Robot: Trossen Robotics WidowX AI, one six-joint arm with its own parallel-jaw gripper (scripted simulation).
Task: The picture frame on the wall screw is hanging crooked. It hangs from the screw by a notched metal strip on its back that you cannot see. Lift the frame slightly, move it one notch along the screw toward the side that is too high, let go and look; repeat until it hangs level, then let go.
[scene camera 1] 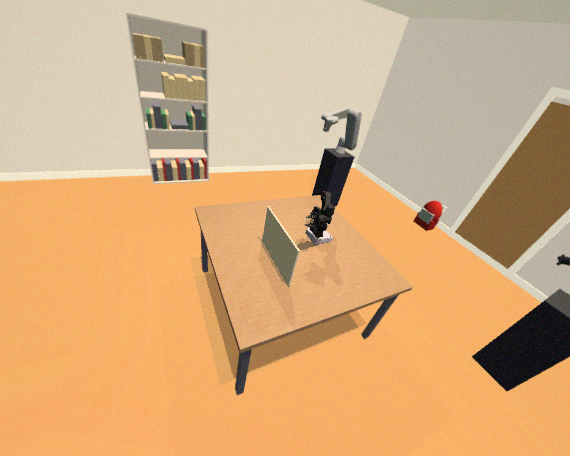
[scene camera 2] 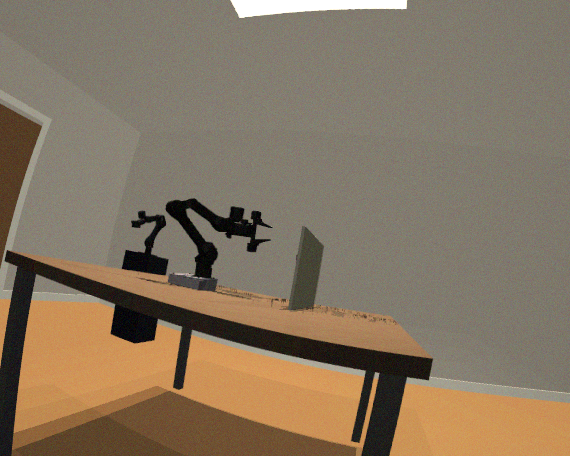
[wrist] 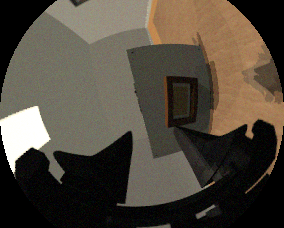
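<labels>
I am looking at a wall panel (scene camera 2: 308,265), and (scene camera 1: 274,236) is the same spot on it.
</labels>
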